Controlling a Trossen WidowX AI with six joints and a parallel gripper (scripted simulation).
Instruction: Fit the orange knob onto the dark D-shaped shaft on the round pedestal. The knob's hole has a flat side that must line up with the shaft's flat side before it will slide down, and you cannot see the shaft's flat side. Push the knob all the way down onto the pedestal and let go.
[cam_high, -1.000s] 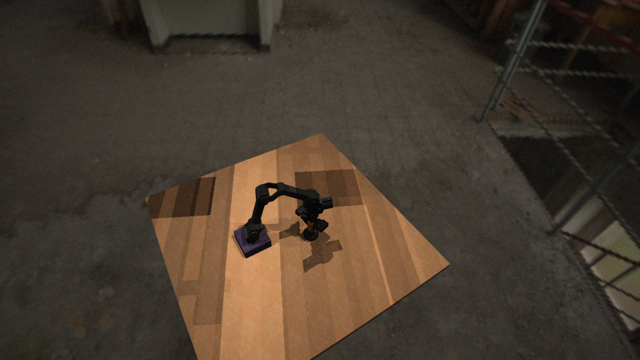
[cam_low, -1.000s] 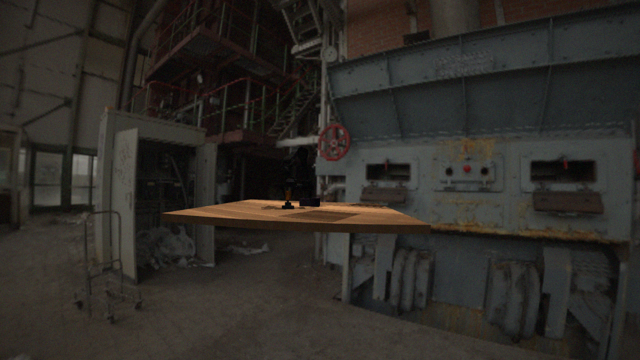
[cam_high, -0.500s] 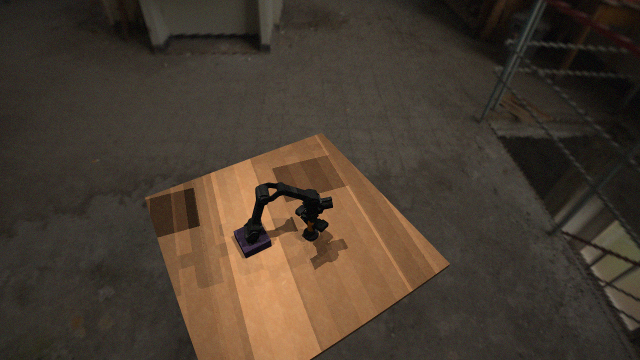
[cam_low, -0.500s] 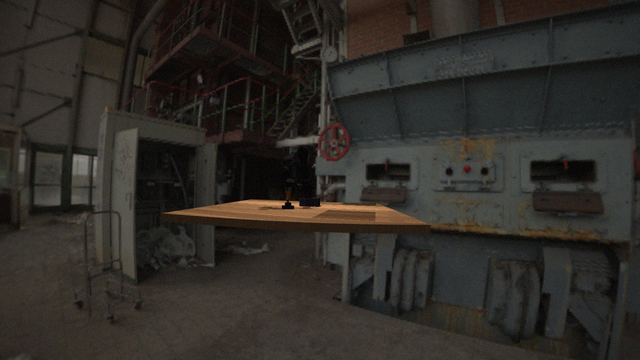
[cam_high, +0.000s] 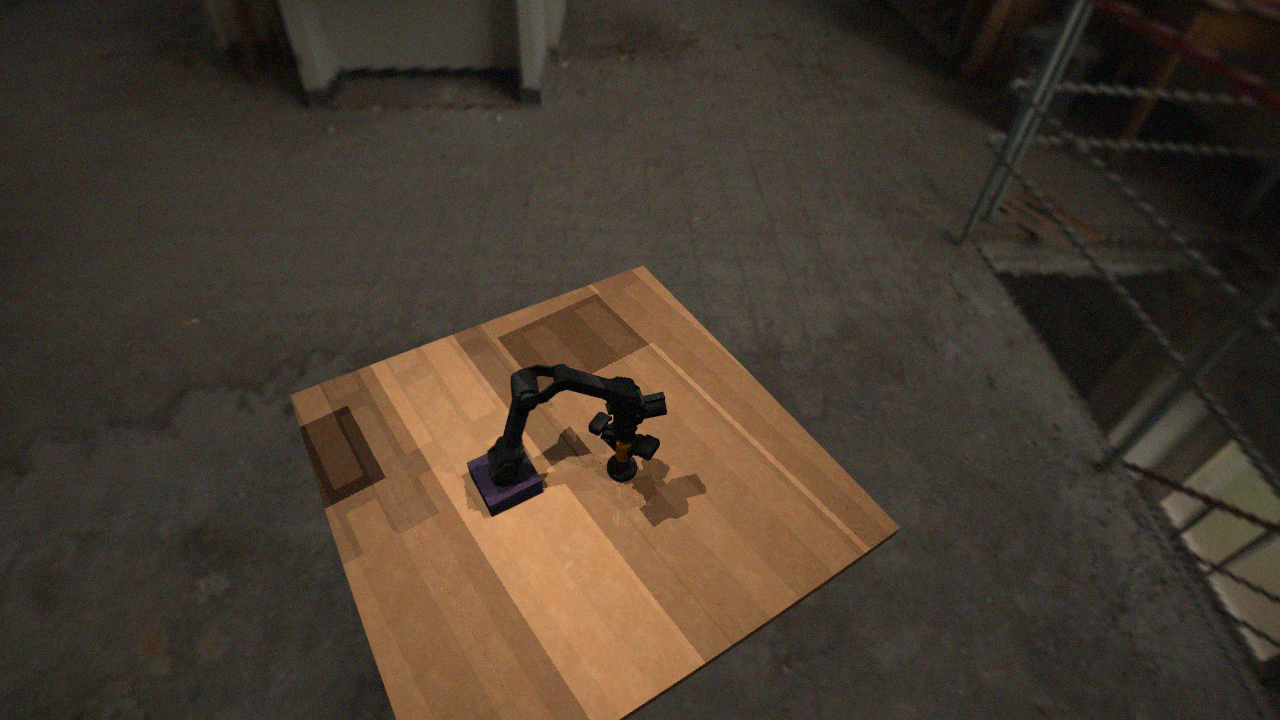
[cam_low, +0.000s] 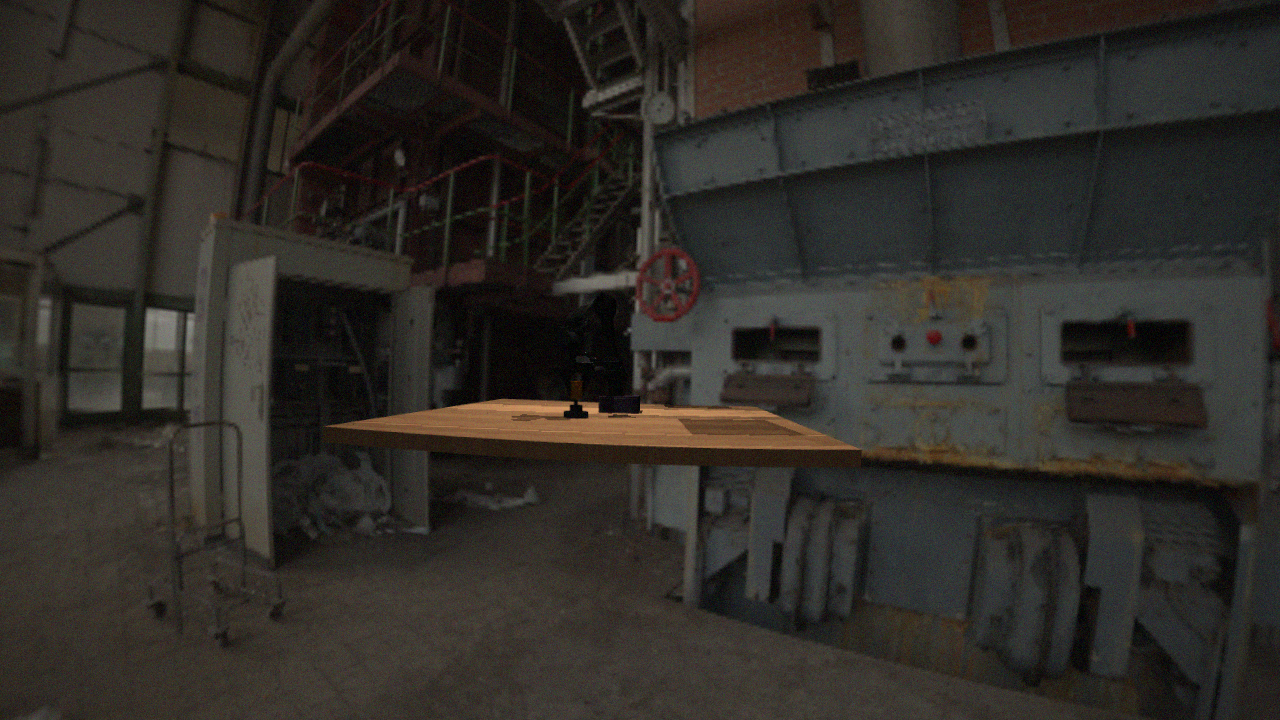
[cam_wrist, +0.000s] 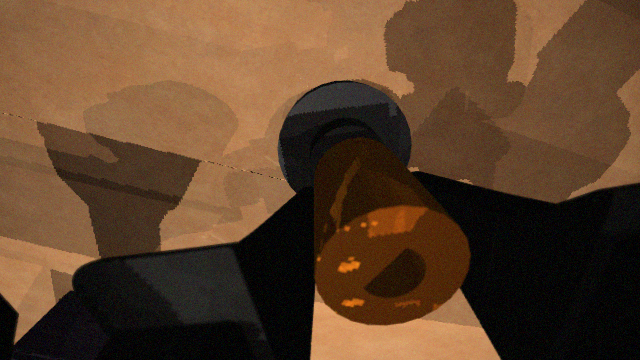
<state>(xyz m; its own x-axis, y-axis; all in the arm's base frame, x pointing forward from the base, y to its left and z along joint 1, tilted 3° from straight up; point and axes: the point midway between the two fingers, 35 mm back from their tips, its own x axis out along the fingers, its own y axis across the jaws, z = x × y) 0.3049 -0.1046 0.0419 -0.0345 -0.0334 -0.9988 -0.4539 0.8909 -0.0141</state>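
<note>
My gripper tip is now 4 cm above the dark pedestal. Also, from my gripper tip: orange knob 2 cm above.
</note>
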